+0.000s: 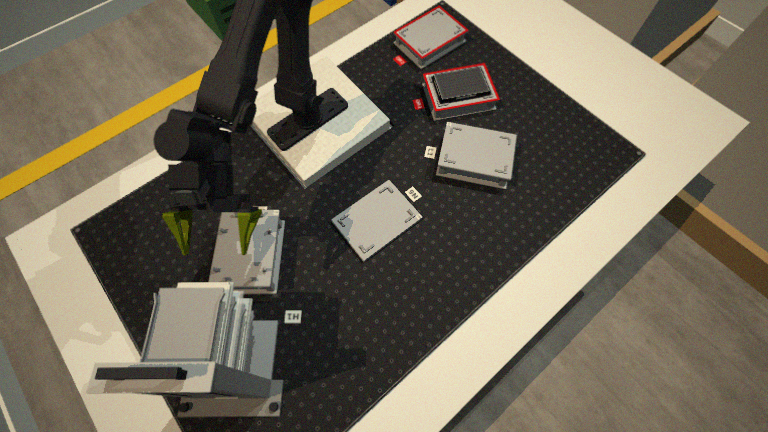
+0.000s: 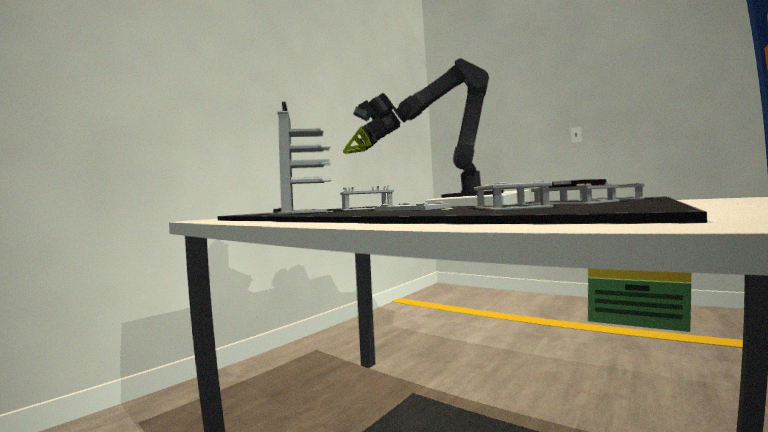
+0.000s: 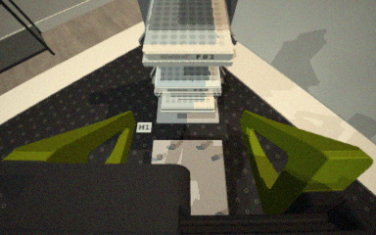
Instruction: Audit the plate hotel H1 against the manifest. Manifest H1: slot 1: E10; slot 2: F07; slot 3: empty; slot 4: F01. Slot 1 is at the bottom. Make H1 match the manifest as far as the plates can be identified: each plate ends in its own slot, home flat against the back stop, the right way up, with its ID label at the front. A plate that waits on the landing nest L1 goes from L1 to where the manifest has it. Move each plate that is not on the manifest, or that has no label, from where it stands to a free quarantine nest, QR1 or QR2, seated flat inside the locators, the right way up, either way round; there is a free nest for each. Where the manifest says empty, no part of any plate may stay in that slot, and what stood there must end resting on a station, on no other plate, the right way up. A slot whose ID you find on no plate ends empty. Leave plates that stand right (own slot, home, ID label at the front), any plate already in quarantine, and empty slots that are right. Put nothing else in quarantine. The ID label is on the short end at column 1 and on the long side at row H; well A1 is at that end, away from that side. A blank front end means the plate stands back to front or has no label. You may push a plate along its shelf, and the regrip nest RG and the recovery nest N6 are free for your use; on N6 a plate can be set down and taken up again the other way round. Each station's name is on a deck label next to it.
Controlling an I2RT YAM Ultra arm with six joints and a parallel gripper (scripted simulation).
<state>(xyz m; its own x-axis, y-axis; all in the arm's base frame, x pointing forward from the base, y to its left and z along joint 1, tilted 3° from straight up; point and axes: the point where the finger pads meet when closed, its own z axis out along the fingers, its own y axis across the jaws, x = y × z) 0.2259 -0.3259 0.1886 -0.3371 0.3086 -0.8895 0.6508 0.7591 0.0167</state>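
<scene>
Right now the regrip nest is 4 cm behind my hand, 4 cm to the left of it and 15 cm below it. From my hand the other things lie so: H1 deck label (12 cm ahead, 3 cm to the left, 20 cm below); white well plate (9 cm ahead, 8 cm to the right, 10 cm below); plate hotel H1 (15 cm ahead, 13 cm to the right, 5 cm below).
</scene>
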